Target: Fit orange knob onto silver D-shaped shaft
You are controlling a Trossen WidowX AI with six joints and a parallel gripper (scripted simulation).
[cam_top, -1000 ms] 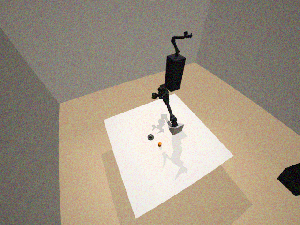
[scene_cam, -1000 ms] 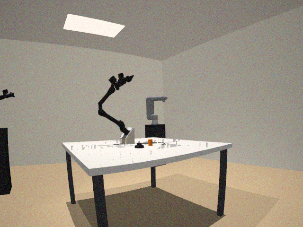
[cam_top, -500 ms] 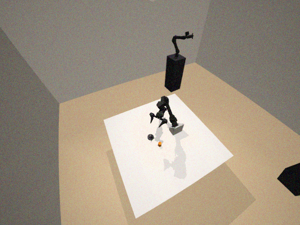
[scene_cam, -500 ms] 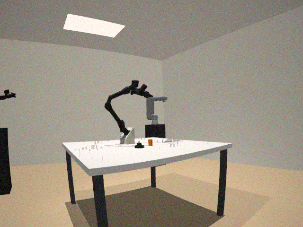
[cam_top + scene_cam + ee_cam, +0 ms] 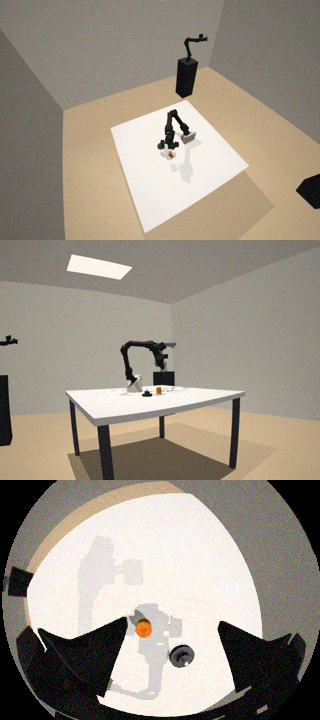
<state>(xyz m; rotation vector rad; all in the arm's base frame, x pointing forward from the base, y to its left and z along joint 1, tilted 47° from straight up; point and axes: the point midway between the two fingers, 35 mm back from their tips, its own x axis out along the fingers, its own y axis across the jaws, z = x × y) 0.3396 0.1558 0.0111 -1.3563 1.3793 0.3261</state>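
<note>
My gripper tip is now 180 mm above the orange knob, 50 mm past it and 20 mm to the left of it. The rest, counted from my gripper tip: dark round pedestal (190 mm below, 180 mm to the right, 10 mm behind).
</note>
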